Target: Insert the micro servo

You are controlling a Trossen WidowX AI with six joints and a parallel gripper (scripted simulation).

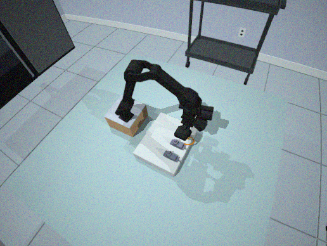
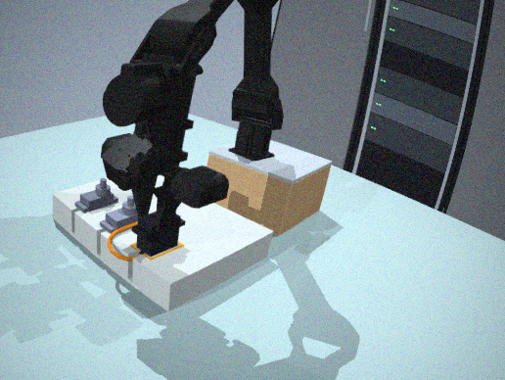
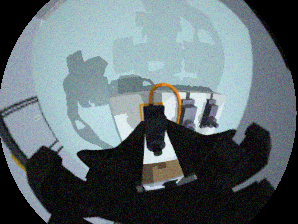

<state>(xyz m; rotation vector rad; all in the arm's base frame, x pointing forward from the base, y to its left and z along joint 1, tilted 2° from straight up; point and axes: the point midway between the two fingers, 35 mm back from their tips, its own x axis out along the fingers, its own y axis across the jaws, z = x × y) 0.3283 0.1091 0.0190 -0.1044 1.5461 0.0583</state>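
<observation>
Right now the white deck is 120 mm behind my gripper tip, 90 mm to the right of it and 60 mm below it.
</observation>
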